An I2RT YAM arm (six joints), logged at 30 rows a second.
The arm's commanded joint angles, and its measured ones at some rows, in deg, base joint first. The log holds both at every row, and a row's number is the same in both.
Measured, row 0:
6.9 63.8 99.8 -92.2 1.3 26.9
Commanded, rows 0 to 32:
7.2 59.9 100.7 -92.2 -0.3 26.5
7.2 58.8 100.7 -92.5 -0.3 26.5
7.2 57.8 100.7 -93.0 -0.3 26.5
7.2 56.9 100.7 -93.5 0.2 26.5
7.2 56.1 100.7 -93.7 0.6 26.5
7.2 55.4 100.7 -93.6 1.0 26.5
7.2 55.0 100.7 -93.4 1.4 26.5
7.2 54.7 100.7 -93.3 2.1 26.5
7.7 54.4 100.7 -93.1 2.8 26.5
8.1 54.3 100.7 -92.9 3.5 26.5
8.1 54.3 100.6 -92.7 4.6 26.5
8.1 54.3 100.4 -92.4 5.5 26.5
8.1 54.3 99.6 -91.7 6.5 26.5
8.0 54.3 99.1 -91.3 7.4 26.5
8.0 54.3 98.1 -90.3 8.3 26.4
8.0 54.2 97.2 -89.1 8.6 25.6
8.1 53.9 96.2 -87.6 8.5 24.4
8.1 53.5 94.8 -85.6 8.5 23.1
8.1 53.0 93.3 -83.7 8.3 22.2
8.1 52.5 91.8 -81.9 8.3 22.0
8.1 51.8 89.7 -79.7 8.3 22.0
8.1 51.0 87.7 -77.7 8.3 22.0
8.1 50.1 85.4 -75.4 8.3 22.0
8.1 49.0 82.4 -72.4 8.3 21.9
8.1 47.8 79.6 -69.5 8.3 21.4
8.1 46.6 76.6 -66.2 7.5 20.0
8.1 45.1 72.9 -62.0 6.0 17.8
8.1 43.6 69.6 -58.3 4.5 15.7
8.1 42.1 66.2 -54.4 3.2 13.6
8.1 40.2 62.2 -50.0 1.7 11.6
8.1 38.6 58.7 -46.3 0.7 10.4
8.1 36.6 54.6 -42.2 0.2 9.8
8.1 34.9 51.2 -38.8 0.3 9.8
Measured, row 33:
7.9 38.5 57.1 -42.0 3.0 14.4
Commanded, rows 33 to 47:
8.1 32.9 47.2 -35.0 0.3 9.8
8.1 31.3 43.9 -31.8 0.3 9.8
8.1 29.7 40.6 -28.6 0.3 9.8
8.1 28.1 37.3 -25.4 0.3 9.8
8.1 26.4 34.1 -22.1 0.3 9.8
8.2 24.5 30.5 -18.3 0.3 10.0
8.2 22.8 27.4 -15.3 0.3 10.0
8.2 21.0 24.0 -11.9 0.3 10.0
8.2 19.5 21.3 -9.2 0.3 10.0
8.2 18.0 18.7 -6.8 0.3 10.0
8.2 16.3 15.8 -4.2 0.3 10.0
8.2 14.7 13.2 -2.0 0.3 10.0
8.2 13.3 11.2 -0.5 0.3 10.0
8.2 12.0 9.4 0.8 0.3 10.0
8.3 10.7 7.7 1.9 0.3 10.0
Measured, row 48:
7.9 13.7 11.1 -0.1 0.4 10.4
